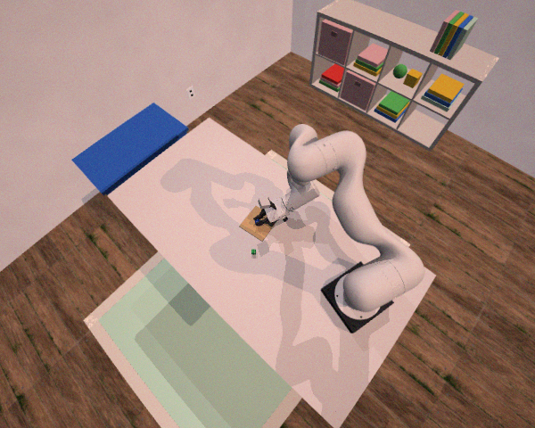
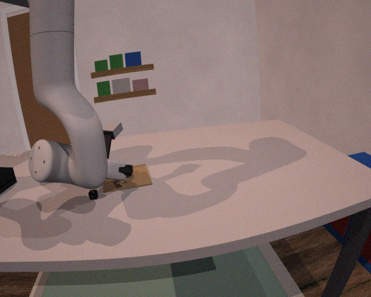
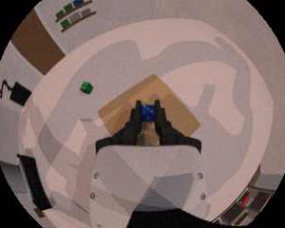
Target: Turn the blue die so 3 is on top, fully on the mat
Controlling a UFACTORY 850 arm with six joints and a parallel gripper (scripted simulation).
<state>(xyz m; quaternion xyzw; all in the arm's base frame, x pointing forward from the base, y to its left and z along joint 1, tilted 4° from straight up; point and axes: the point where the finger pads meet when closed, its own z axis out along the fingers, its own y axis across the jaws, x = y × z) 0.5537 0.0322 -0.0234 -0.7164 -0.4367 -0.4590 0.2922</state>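
Right now the blue die is 10 mm to the left of my hand and 10 mm below it. Also, from my hand: tan mat: 30 mm below; green die: 90 mm behind, 130 mm to the left, 20 mm below; black die: 80 mm behind, 100 mm to the right, 20 mm below.
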